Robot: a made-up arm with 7 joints.
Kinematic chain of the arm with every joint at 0, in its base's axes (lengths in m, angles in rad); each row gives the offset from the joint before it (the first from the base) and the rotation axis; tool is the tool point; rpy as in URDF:
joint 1: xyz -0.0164 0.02 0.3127 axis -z
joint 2: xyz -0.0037 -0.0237 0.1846 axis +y
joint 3: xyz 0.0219 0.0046 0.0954 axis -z
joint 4: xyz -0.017 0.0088 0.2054 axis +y
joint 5: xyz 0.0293 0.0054 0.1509 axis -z
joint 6: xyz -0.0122 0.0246 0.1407 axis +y
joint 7: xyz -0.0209 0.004 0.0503 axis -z
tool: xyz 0.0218 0.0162 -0.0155 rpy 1.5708 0 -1.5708
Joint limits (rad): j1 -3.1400..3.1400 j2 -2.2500..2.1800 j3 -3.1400..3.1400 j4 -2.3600..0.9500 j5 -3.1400..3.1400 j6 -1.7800..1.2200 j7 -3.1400..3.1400
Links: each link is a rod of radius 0.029 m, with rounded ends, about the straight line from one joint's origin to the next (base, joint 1, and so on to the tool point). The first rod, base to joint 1, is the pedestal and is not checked.
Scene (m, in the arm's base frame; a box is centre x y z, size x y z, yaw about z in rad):
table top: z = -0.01
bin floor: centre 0.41 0.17 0 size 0.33 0.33 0.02 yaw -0.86
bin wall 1: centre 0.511 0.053 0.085 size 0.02 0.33 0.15 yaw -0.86
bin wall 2: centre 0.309 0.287 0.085 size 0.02 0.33 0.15 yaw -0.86
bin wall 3: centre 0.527 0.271 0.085 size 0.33 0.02 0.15 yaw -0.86
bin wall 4: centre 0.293 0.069 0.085 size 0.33 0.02 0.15 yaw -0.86
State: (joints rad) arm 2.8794 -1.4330 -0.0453 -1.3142 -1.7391 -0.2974 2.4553
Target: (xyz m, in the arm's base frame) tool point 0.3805 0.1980 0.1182
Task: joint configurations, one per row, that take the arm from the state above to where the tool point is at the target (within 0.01 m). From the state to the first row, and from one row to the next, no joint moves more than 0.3 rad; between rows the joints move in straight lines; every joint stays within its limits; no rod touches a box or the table.
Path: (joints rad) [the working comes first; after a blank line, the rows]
Joints at the target: 2.8634 -1.8858 -0.0527 -0.9303 -1.8131 -0.1668 2.4443
Straight joint move there: clear.

1: 2.8714 -1.6594 -0.0490 -1.1223 -1.7761 -0.2321 2.4498
2: 2.8634 -1.8858 -0.0527 -0.9303 -1.8131 -0.1668 2.4443

